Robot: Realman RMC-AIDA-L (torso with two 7-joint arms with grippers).
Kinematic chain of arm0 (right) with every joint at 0, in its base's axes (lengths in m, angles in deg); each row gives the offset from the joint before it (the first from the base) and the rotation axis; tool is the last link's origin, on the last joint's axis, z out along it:
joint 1: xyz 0 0 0.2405 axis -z
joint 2: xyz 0 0 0 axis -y
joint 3: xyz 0 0 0.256 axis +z
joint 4: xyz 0 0 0 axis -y
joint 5: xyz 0 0 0.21 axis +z
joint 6: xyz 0 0 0 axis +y
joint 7: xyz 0 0 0.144 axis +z
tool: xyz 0 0 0
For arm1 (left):
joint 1: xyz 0 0 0.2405 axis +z
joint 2: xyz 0 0 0 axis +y
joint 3: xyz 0 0 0.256 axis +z
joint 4: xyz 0 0 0 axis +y
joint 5: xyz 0 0 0.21 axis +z
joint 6: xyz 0 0 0 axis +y
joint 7: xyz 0 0 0.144 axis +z
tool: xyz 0 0 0
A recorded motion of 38 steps. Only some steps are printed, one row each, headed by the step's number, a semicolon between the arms.
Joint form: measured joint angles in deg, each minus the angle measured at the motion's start. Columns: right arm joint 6, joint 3, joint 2, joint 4, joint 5, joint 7, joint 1; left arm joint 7, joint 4, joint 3, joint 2, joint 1, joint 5, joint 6.
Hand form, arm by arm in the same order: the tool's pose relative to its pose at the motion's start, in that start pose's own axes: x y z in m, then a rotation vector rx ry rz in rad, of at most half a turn. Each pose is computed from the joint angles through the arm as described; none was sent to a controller.
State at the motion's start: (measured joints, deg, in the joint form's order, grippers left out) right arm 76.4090 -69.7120 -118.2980 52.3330 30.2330 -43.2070 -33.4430; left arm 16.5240 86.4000 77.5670 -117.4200 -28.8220 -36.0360 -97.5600
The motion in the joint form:
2: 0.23 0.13 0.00 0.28 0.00 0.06 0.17; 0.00 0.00 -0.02 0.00 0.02 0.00 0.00
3: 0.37 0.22 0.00 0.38 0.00 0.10 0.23; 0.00 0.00 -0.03 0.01 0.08 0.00 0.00
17: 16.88 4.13 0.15 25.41 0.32 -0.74 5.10; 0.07 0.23 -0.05 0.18 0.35 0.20 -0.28
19: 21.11 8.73 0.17 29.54 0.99 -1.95 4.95; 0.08 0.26 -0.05 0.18 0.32 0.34 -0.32
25: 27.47 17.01 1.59 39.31 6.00 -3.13 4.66; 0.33 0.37 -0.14 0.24 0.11 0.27 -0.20
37: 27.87 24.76 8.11 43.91 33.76 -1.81 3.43; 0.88 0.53 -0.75 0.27 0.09 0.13 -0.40
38: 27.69 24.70 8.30 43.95 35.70 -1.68 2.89; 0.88 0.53 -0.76 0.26 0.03 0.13 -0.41
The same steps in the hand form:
2: 0.0007 -0.0002 -0.0007 -0.0009 -0.0006 0.0031; -0.0001 -0.0001 0.0000 0.0000 0.0001 -0.0006
3: 0.0010 -0.0002 -0.0010 -0.0019 -0.0005 0.0052; -0.0005 -0.0004 0.0000 0.0001 -0.0003 -0.0017
17: -0.0061 0.0082 -0.0781 0.0358 -0.0840 -0.0962; -0.0024 -0.0021 -0.0008 0.0058 -0.0049 -0.0033
19: -0.0050 0.0058 -0.0999 0.0338 -0.1256 -0.0921; -0.0024 -0.0022 -0.0009 0.0081 -0.0057 -0.0027
25: -0.0068 0.0031 -0.1535 0.0633 -0.2697 -0.1125; -0.0006 -0.0020 -0.0020 0.0095 0.0005 0.0050
37: -0.0328 0.0214 -0.2341 -0.0657 -0.6643 -0.2679; -0.0003 -0.0031 -0.0040 0.0077 0.0065 0.0084
38: -0.0375 0.0261 -0.2383 -0.0849 -0.6891 -0.2910; 0.0000 -0.0029 -0.0040 0.0076 0.0069 0.0092

